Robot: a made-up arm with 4 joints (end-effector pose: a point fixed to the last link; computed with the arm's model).
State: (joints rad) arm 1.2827 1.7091 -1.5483 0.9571
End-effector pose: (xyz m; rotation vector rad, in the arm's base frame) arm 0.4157 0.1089 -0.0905 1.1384 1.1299 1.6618
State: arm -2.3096 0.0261 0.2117 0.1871
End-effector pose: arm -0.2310 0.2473 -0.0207 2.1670 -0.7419 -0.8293
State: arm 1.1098 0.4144 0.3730 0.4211
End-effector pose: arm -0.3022 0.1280 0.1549 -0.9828 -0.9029 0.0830
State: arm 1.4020 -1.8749 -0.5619 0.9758
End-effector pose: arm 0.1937 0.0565 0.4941 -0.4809 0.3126 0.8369
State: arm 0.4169 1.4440 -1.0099 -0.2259
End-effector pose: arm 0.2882 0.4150 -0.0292 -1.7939 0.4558 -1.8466
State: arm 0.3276 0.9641 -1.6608 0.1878
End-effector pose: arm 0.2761 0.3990 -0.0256 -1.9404 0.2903 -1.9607
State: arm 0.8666 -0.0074 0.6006 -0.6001
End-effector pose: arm -0.2496 -0.0246 0.2031 -1.2106 -0.8375 0.9909
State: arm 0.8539 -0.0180 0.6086 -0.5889
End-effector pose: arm -0.2462 -0.0303 0.2047 -1.1751 -0.8448 0.9918
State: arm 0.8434 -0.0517 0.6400 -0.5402
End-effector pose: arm -0.2335 -0.0469 0.2161 -1.0693 -0.8480 1.0048
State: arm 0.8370 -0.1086 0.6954 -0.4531
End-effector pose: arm -0.2086 -0.0741 0.2356 -0.8939 -0.8358 1.0280
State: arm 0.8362 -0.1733 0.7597 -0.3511
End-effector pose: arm -0.1752 -0.1035 0.2554 -0.6979 -0.8005 1.0519
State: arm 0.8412 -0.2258 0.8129 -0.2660
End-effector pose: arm -0.1444 -0.1254 0.2696 -0.5432 -0.7545 1.0685
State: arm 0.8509 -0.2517 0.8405 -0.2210
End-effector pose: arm -0.1278 -0.1348 0.2775 -0.4703 -0.7216 1.0763
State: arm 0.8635 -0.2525 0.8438 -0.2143
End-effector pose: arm -0.1265 -0.1336 0.2813 -0.4716 -0.7105 1.0784
